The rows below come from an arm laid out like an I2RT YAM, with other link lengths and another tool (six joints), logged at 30 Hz.
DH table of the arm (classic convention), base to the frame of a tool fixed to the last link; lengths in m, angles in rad. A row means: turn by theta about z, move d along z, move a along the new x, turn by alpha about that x. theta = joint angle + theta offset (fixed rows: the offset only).
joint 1: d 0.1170  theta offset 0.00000  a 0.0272  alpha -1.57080
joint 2: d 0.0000  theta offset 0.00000  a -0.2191  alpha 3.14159
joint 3: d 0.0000  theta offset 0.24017  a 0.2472  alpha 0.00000
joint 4: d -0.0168  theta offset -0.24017  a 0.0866  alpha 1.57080
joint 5: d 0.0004  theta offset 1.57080  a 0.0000  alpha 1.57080
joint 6: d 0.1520  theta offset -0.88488  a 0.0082  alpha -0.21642
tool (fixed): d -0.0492  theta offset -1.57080  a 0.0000  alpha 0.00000
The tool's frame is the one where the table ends.
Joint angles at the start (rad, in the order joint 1, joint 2, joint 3, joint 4, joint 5, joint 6):
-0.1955 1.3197 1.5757 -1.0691 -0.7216 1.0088
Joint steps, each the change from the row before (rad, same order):
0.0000 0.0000 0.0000 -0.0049 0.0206 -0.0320
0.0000 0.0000 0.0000 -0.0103 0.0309 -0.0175
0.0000 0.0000 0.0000 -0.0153 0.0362 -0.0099
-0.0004 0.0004 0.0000 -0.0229 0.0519 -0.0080
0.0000 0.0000 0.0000 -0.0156 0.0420 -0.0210
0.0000 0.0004 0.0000 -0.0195 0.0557 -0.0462
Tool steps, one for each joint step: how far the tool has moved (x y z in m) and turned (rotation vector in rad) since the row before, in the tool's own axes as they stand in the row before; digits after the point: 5 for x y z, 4 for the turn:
-0.00034 0.00191 -0.00011 -0.0266 -0.0015 -0.0236
-0.00136 0.00323 0.00004 -0.0331 -0.0054 -0.0040
-0.00232 0.00392 0.00021 -0.0362 -0.0096 0.0073
-0.00364 0.00584 0.00039 -0.0508 -0.0158 0.0169
-0.00240 0.00436 0.00018 -0.0443 -0.0113 -0.0033
-0.00300 0.00556 0.00030 -0.0624 -0.0167 -0.0236

